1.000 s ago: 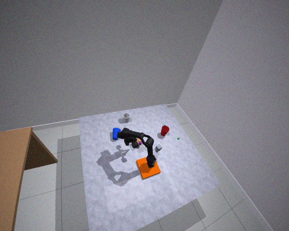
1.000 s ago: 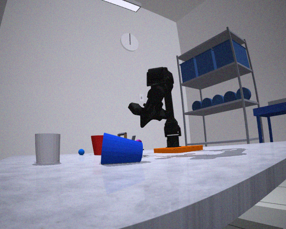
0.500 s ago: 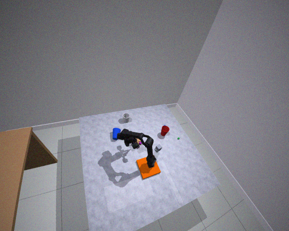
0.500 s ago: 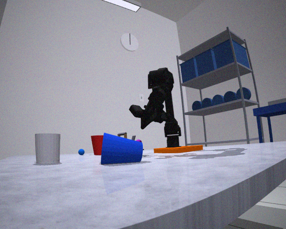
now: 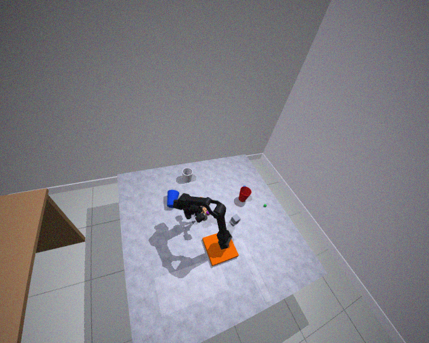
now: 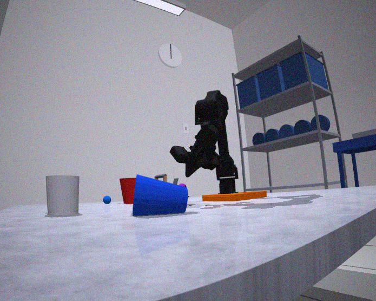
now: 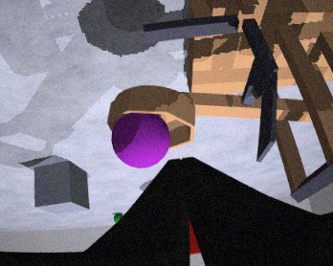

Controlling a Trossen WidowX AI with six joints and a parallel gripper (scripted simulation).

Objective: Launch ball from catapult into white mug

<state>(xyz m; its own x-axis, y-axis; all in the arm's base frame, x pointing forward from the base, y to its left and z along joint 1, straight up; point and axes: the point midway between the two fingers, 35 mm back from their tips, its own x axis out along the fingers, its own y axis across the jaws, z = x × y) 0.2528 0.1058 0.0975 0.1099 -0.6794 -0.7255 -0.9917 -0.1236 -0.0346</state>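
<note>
My gripper tip is now 10 mm past the purple ball, 50 mm to the left of it and 40 mm above it. Also, from my gripper tip: grey block: 100 mm behind, 250 mm to the right, 70 mm below; then wooden catapult: 60 mm ahead, 20 mm to the right, 50 mm below; then white mug: 400 mm ahead, 70 mm below.
</note>
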